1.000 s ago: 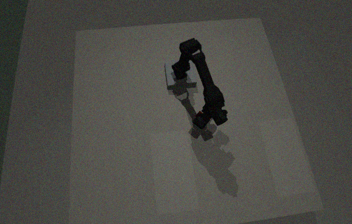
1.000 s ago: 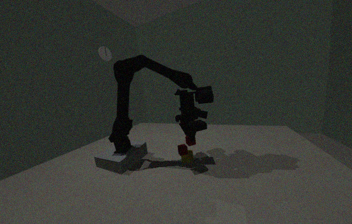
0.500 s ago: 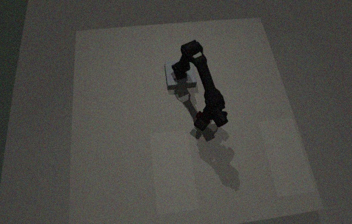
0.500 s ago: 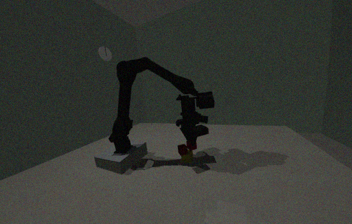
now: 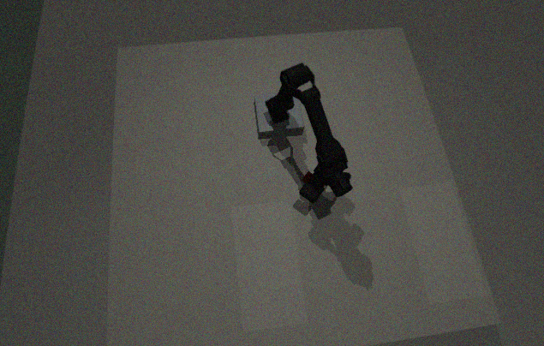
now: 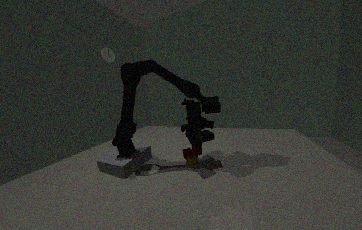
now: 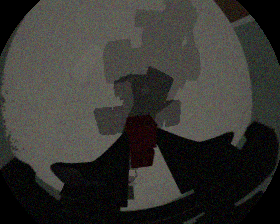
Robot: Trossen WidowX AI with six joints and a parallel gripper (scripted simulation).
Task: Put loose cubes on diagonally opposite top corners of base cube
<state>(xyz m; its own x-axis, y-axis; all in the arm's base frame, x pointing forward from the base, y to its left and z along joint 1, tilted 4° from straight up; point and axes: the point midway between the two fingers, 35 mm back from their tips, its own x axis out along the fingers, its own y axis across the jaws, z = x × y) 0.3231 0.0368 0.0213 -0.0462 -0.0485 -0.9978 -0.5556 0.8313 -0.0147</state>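
My gripper tip is now 2 cm past the yellow base cube, 1 cm to the left of it and 4 cm above it.
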